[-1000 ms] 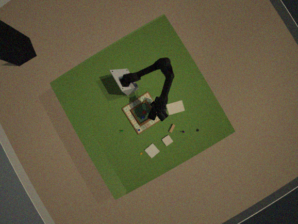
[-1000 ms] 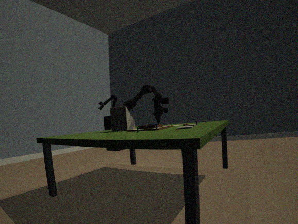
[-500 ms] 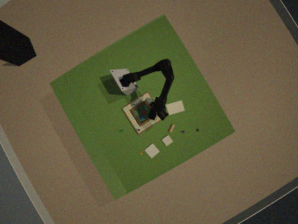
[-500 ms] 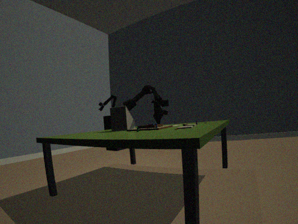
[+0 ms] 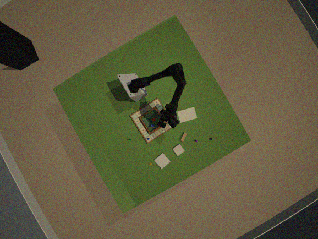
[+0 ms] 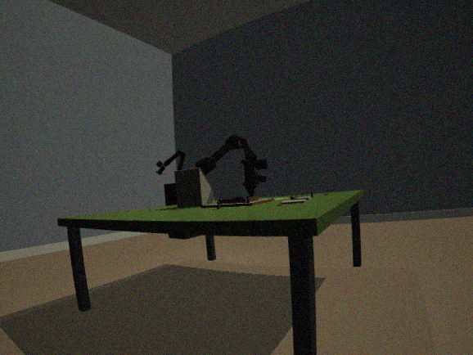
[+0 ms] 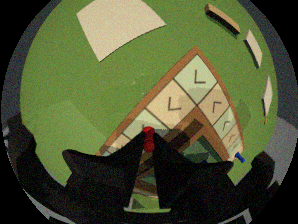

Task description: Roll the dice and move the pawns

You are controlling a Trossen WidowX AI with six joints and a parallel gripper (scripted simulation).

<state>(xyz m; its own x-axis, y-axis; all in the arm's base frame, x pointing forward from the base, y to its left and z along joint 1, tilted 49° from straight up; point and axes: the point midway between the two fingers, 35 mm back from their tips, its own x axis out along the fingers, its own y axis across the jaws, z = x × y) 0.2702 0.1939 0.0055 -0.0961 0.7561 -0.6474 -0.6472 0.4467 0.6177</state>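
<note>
The blue pawn is 11 cm ahead of my gripper tip, 21 cm to the right of it and 1 cm above it. The rest, counted from my gripper tip: wooden block (23 cm ahead, 6 cm to the left, 1 cm below); then red pawn (1 cm above); then purple pawn (30 cm ahead, 14 cm to the left, 1 cm below).
</note>
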